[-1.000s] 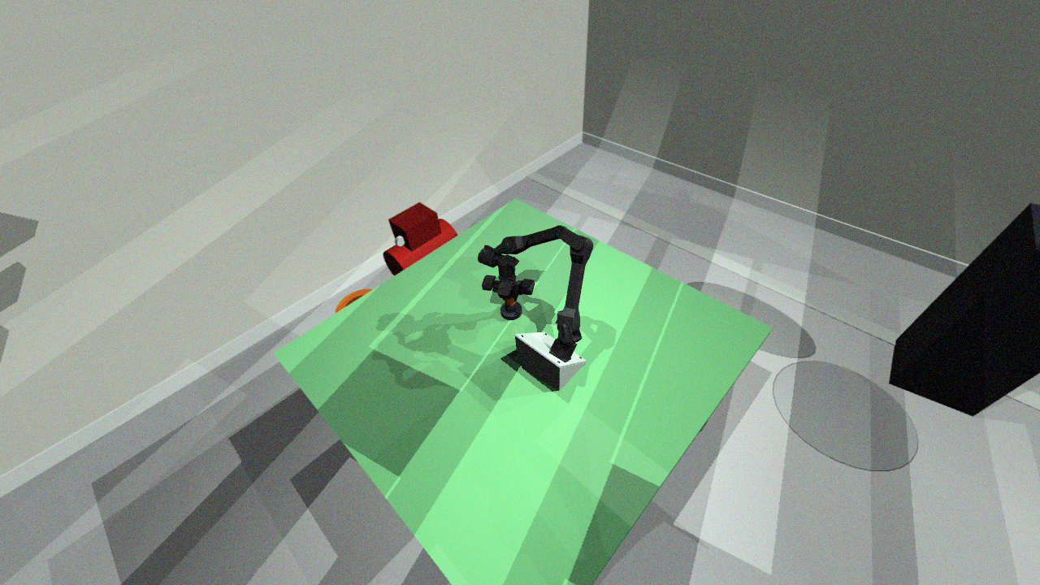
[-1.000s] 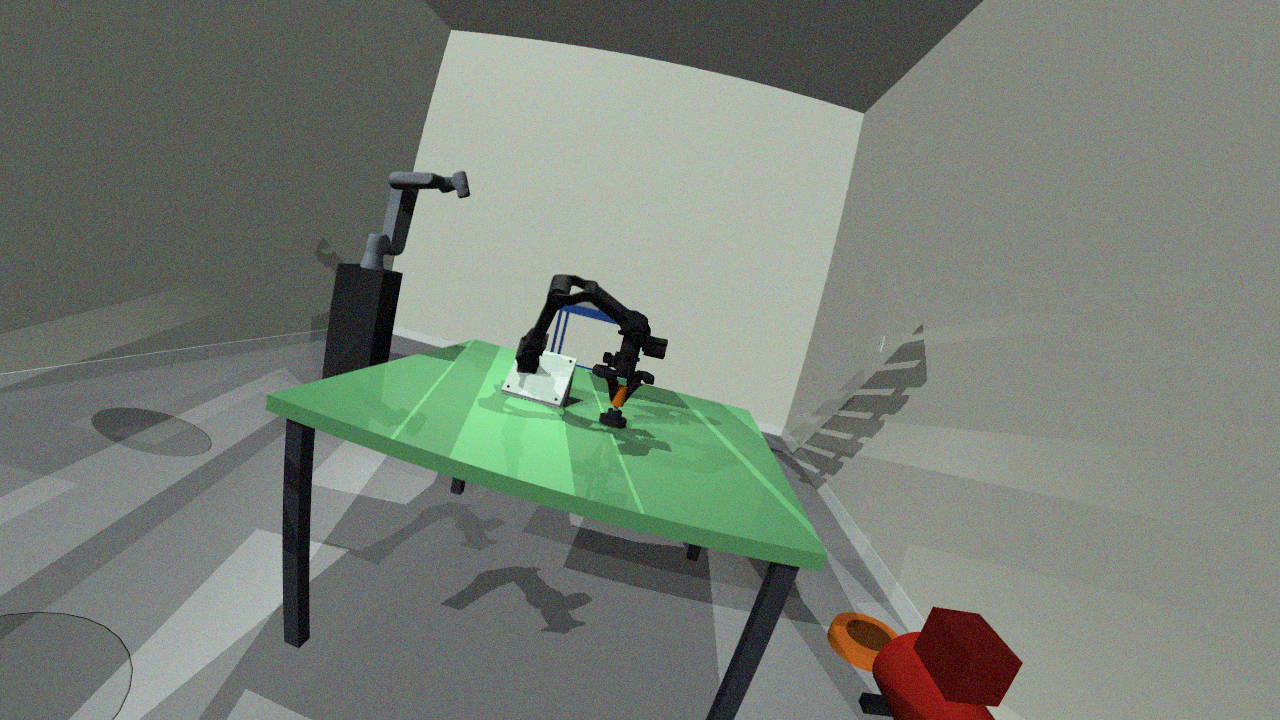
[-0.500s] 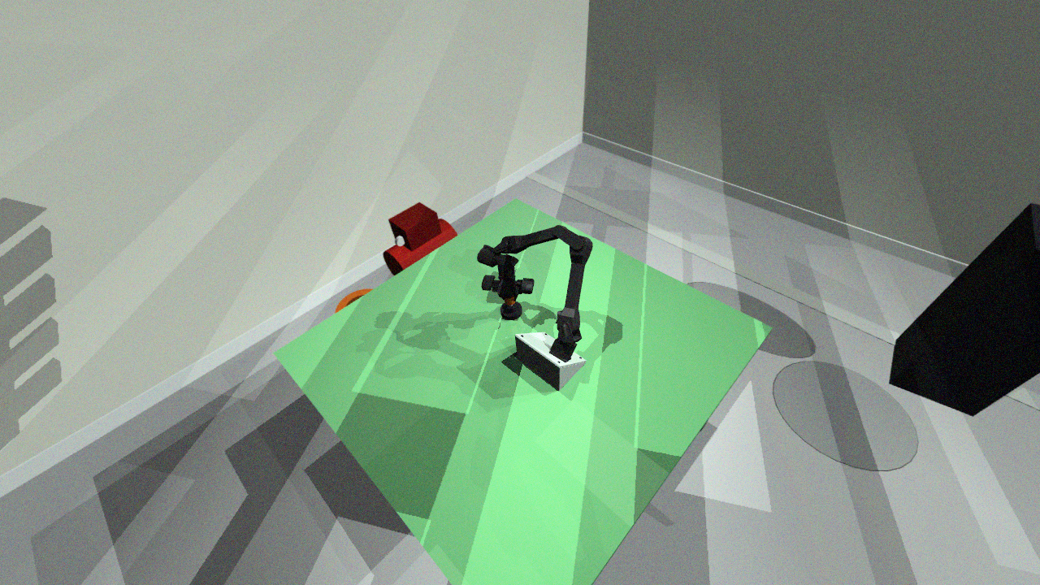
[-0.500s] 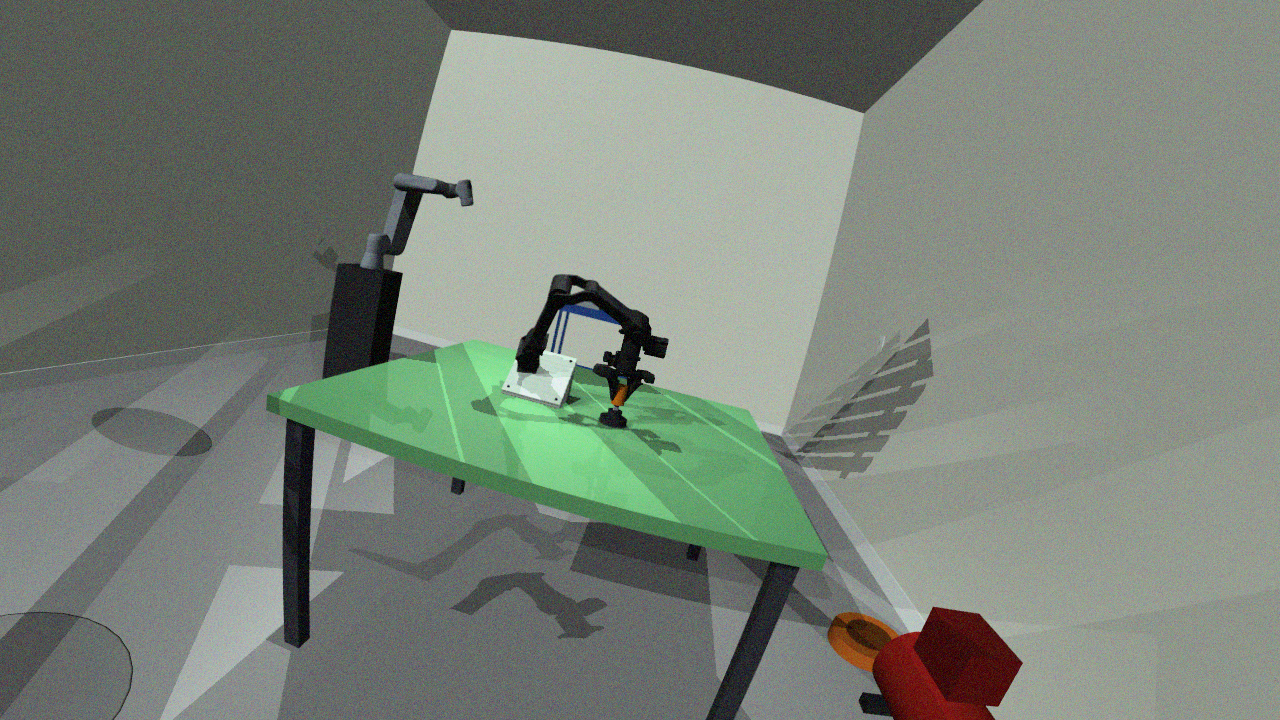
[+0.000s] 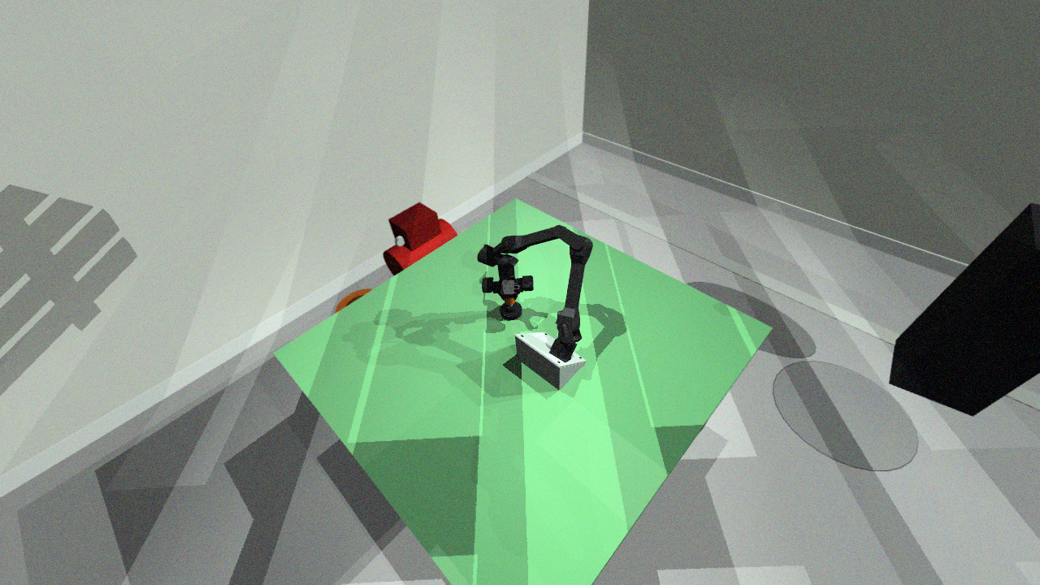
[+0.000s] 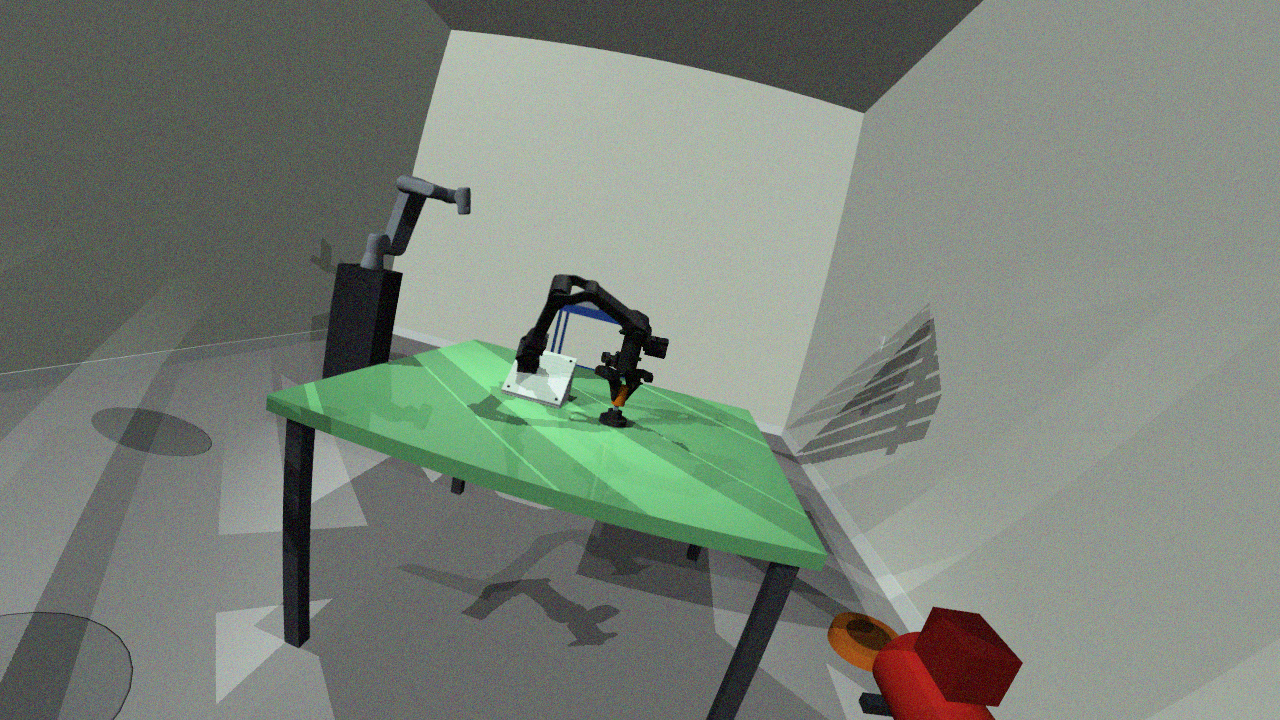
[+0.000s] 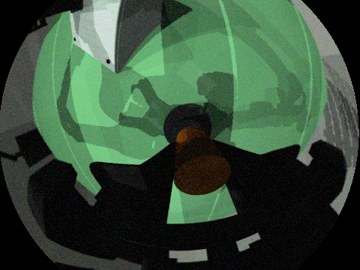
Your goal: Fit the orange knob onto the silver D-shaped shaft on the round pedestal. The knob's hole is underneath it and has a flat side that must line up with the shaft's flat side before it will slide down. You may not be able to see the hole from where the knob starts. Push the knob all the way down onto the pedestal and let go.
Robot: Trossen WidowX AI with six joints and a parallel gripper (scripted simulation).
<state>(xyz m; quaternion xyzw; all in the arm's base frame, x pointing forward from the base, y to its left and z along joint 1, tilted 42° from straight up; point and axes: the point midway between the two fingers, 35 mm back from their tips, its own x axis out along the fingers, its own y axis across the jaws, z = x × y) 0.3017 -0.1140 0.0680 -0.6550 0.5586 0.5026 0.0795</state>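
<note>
Right now my gripper tip is 3 cm below the orange knob. Also, from my gripper tip: dark round pedestal 4 cm below.
</note>
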